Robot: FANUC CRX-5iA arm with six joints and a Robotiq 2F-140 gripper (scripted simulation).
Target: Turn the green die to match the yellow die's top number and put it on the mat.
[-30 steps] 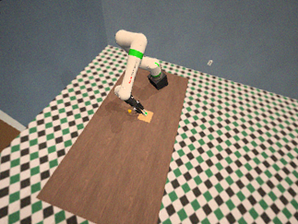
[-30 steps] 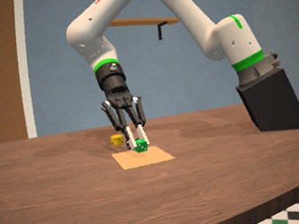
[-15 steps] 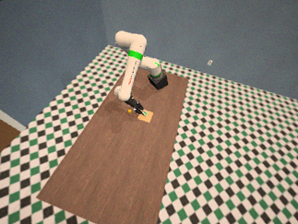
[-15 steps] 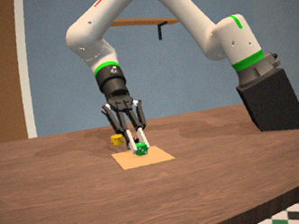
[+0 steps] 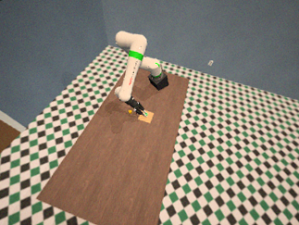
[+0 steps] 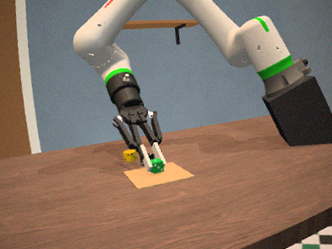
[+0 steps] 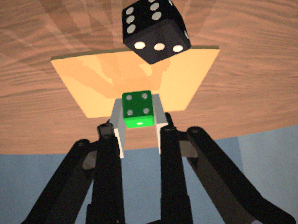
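The green die is 2 cm to the left of my hand and 2 cm below it. From my hand the other things lie so: yellow die 16 cm to the right, 3 cm below; then black die 2 cm behind, 8 cm to the right, 3 cm below; then mat 2 cm to the left, 4 cm below.
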